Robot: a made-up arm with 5 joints.
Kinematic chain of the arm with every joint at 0, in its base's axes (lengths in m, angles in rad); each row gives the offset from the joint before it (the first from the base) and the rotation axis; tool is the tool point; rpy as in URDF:
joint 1: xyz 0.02 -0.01 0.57 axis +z
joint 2: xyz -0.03 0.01 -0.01 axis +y
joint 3: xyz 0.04 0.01 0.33 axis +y
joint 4: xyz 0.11 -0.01 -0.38 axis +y
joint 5: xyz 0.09 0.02 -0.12 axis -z
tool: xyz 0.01 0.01 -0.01 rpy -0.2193 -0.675 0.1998
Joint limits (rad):
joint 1: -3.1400..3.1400
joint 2: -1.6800..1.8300
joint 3: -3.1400..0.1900
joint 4: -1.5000..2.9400
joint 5: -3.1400..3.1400
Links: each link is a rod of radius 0.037 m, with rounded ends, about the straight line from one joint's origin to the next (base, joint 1, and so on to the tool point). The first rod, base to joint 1, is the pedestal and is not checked.
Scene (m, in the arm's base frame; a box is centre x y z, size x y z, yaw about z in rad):
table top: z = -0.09
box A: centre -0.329 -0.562 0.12 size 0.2 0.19 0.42 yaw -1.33
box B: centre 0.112 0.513 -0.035 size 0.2 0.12 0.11 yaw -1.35
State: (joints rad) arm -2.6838 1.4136 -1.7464 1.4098 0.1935
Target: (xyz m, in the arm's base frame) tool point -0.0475 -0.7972 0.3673
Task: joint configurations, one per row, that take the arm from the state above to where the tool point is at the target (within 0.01 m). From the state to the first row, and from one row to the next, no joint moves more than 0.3 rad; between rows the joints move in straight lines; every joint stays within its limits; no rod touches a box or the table.
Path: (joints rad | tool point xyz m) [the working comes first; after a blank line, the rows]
Joints at the target: -1.7041 1.3273 -2.3359 0.9515 0.2107
Straight joint move there: touches box A.

1: -2.5859 1.3301 -1.9954 1.4495 0.1457 | -0.4703 -0.3597 0.2052
2: -2.4880 1.2466 -2.2445 1.4891 0.0979 | -0.5138 -0.4679 0.3514
3: -2.3900 1.1631 -2.4935 1.5288 0.0501 | -0.5061 -0.5557 0.5232
4: -2.1614 1.2178 -2.4410 1.3364 0.1036 | -0.3786 -0.6745 0.4700
5: -1.9327 1.2726 -2.3884 1.1439 0.1571 | -0.2220 -0.7574 0.4177
6: -1.7041 1.3273 -2.3359 0.9515 0.2107 | -0.0475 -0.7972 0.3673

